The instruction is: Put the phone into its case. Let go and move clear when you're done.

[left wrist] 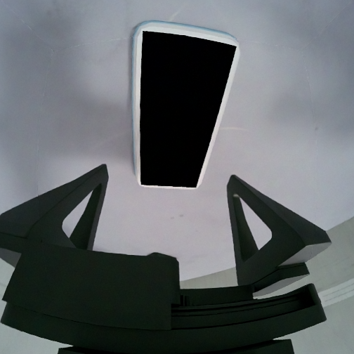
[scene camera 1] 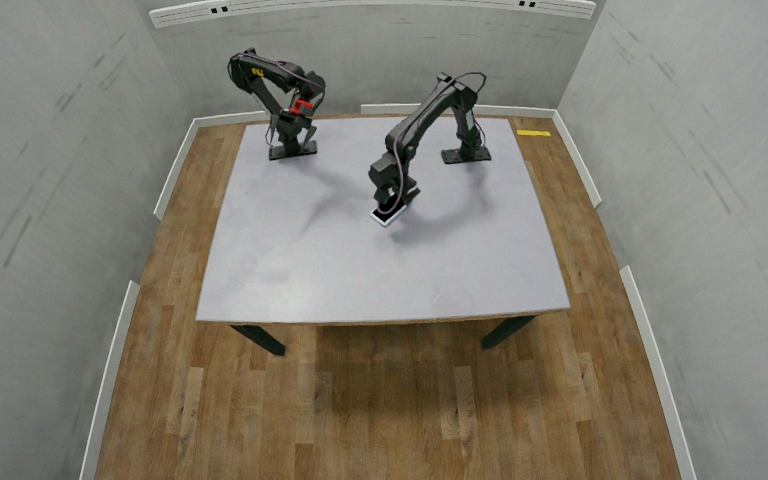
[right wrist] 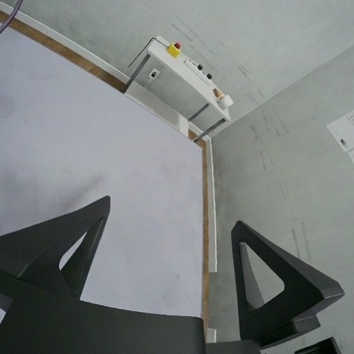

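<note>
The phone [scene camera 1: 383, 217] [left wrist: 182, 110] lies screen up, a black face with a white border. The light-blue edge of the case [left wrist: 133, 100] shows around its top and left sides in the left wrist view; the phone appears to sit inside it, though how deeply is hard to tell. My left gripper [scene camera 1: 397, 198] [left wrist: 169, 175] is open above the phone's near end, with its fingers apart on either side and not touching it. It partly hides the phone in scene camera 1. My right gripper [scene camera 1: 290, 135] [right wrist: 175, 216] is open and empty, folded back near its own base.
The pale table top [scene camera 1: 339, 271] [right wrist: 150, 165] carries both arm bases. The left arm reaches over the table's middle, and its purple cable [scene camera 1: 399, 164] hangs in front of the phone. A white side table [right wrist: 187, 75] stands beyond the table edge in the right wrist view.
</note>
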